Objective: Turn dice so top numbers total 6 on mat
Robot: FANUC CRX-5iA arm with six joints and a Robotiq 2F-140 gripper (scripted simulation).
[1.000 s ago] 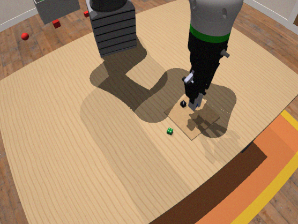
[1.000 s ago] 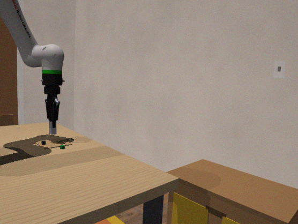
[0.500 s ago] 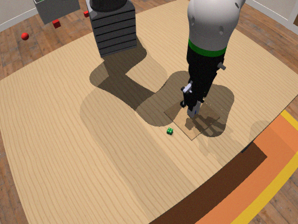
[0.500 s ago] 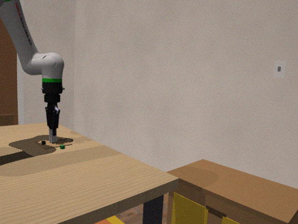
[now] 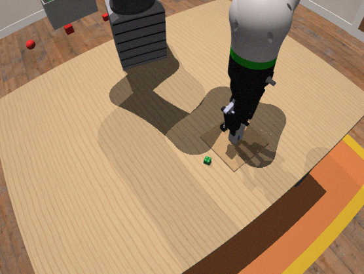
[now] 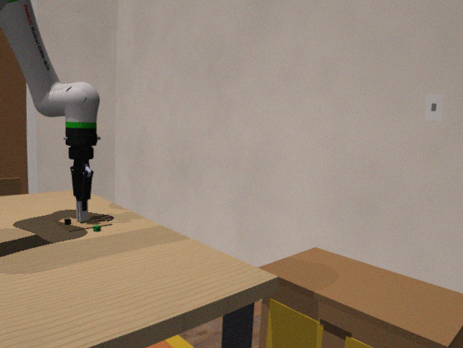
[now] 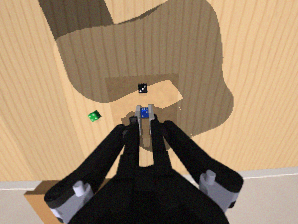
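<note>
Right now the blue die is 3 cm below my hand. Also, from my hand: green die (1 cm ahead, 10 cm to the right, 4 cm below); then tan mat (4 cm below); then black die (5 cm behind, 3 cm below).
</note>
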